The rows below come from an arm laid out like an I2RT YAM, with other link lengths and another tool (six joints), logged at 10 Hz.
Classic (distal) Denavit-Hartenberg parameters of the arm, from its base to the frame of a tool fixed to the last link. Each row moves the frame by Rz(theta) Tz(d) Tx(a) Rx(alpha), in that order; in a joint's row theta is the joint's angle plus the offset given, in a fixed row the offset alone. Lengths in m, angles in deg.
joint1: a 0.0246  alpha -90  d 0.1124  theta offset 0
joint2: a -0.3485  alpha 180  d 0  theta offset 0
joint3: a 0.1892  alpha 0  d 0  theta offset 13.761
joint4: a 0.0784  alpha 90  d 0.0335  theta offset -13.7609
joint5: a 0  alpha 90  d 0.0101  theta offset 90
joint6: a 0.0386  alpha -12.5  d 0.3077  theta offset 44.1
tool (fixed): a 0  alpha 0  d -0.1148  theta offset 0
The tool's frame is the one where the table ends.
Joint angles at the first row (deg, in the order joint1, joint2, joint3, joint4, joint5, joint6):
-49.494, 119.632, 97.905, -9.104, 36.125, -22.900
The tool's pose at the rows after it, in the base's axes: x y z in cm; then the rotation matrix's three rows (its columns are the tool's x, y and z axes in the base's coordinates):
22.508 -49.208 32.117; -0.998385 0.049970 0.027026; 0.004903 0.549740 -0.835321; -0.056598 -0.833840 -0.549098
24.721 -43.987 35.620; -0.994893 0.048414 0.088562; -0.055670 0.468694 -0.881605; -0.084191 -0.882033 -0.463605
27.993 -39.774 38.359; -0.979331 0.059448 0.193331; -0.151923 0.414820 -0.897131; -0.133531 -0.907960 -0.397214
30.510 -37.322 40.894; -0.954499 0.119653 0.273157; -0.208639 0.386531 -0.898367; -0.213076 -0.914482 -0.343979
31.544 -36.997 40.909; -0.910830 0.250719 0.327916; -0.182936 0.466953 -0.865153; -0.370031 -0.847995 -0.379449
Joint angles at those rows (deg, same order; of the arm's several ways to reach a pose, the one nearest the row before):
-44.115, 110.265, 89.345, -7.335, 41.307, -21.096
-36.454, 103.722, 82.398, -1.145, 46.781, -22.324
-29.146, 100.127, 80.045, 3.038, 49.263, -23.203
-24.425, 99.241, 82.662, 3.971, 50.822, -21.840
-23.720, 100.579, 91.222, -7.322, 49.364, -9.163

